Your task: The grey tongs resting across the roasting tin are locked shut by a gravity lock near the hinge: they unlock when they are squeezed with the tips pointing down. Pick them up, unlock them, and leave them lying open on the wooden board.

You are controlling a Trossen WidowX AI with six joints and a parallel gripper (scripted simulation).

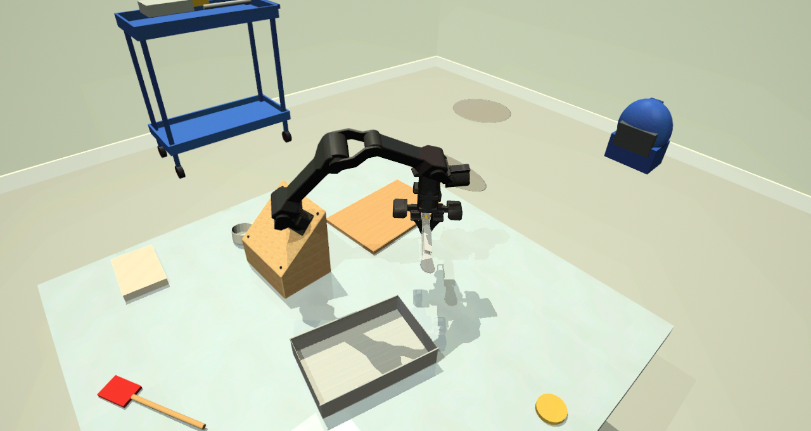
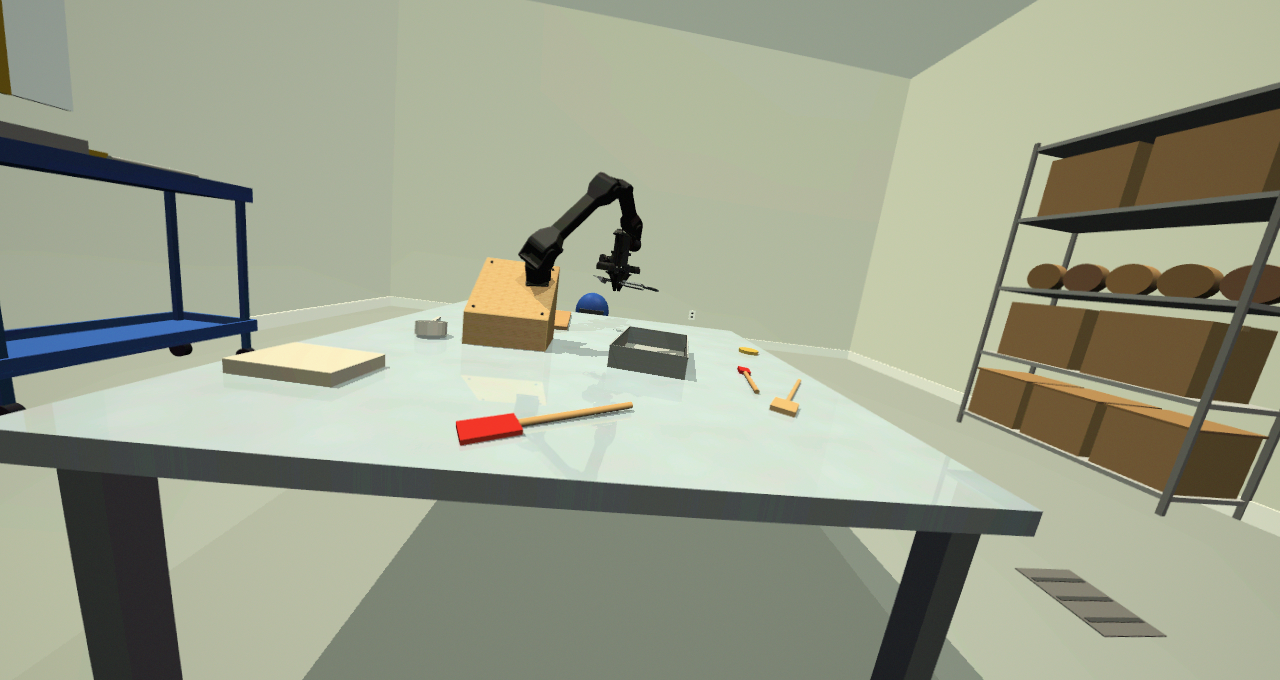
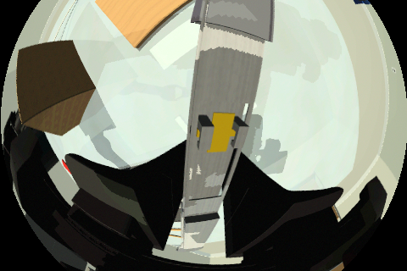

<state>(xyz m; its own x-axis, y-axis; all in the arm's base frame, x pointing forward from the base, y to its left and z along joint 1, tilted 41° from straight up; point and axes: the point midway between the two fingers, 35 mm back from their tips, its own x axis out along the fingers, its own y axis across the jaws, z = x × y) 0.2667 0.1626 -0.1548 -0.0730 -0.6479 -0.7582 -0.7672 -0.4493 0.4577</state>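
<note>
Right now my gripper tip is 28 cm past the wooden board, 15 cm to the right of it and 15 cm above it. Also, from my gripper tip: grey roasting tin 33 cm to the right, 13 cm below, 8 cm ahead; then yellow disc 50 cm ahead, 15 cm to the right, 15 cm below; then yellow lock piece 4 cm above, 2 cm to the left, 2 cm behind.
</note>
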